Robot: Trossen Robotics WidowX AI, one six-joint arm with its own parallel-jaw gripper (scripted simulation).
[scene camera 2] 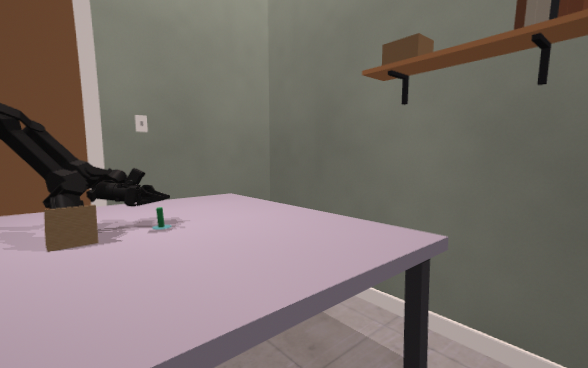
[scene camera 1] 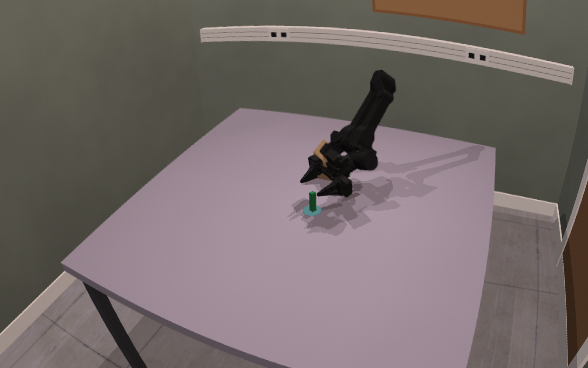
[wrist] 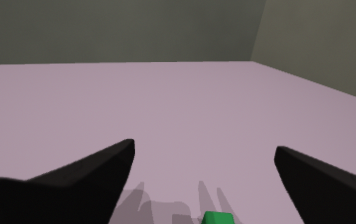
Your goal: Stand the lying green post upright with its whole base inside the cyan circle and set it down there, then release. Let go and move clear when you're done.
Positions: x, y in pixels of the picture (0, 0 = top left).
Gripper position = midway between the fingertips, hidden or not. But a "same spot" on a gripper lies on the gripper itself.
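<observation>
The gripper is visible in the wrist view (204, 149), and scene camera 1 and scene camera 2 show it as well. On the gripper, (scene camera 1: 314, 173) and (scene camera 2: 143, 197) are the same spot.
</observation>
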